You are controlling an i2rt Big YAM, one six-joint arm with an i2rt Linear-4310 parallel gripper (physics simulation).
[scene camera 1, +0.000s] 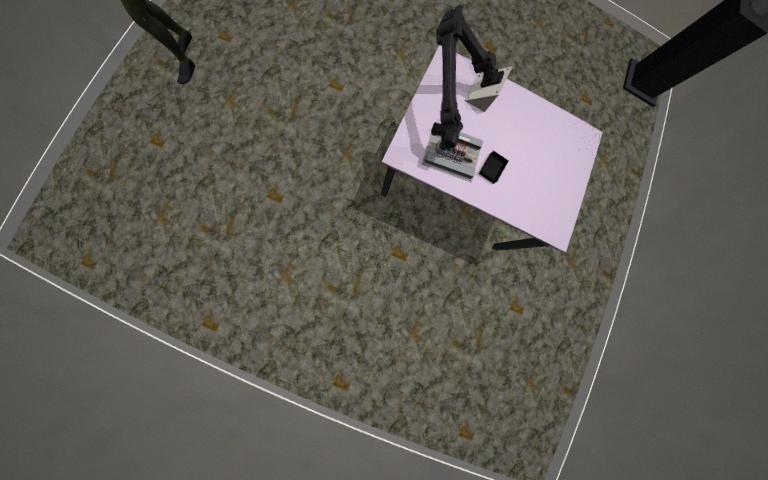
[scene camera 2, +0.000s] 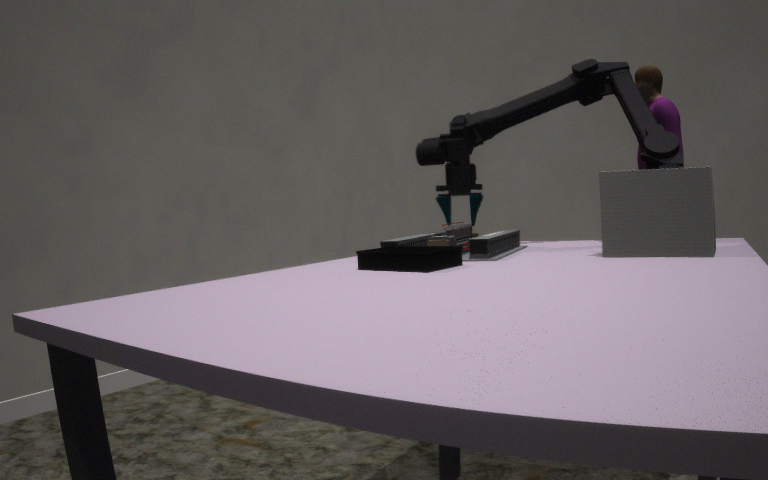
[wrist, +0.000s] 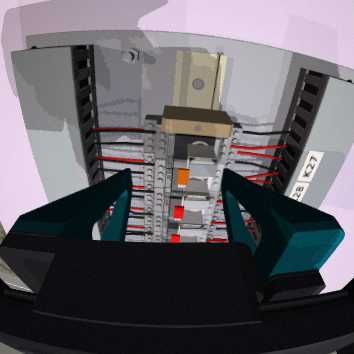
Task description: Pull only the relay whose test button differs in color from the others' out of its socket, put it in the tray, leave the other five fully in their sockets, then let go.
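Pixels of known places: gripper, fingertip midpoint: (scene camera 1: 443,145) (scene camera 2: 461,226) (wrist: 176,176); arm's base at its link origin: (scene camera 1: 492,80) (scene camera 2: 669,202).
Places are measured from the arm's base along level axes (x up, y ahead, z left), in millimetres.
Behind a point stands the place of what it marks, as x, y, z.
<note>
A relay with an orange test button (wrist: 183,176) @(-30, 507, -120) sits in the socket row, near the tan end bracket (wrist: 197,121) @(-60, 502, -143). Red test buttons (wrist: 178,213) @(-30, 504, -91) (wrist: 175,239) @(-30, 501, -65) show on two relays below it in the wrist view. The rest of the row is hidden by the gripper body. My gripper (scene camera 2: 461,224) @(-41, 509, -112) (wrist: 176,176) @(-41, 509, -112) is open and empty, pointing down above the row. Its teal fingertips appear on either side of the row, about level with the orange button in the wrist view. The black tray (scene camera 1: 487,178) @(-87, 545, 216) (scene camera 2: 407,260) @(-80, 434, 285) stands on the table beside the relay panel.
Grey slotted wire ducts (wrist: 45,110) @(-57, 600, -135) (wrist: 330,130) @(-57, 410, -160) flank the row, with red and black wires between. A label reading K27 (wrist: 310,166) @(-57, 411, -130) is on the right duct. The arm's grey base block (scene camera 2: 656,212) @(-16, 24, 58) stands on the pink table (scene camera 1: 543,169) @(-100, 308, 542) (scene camera 2: 339,322) @(-100, 286, 686). A person (scene camera 2: 668,121) is behind the arm.
</note>
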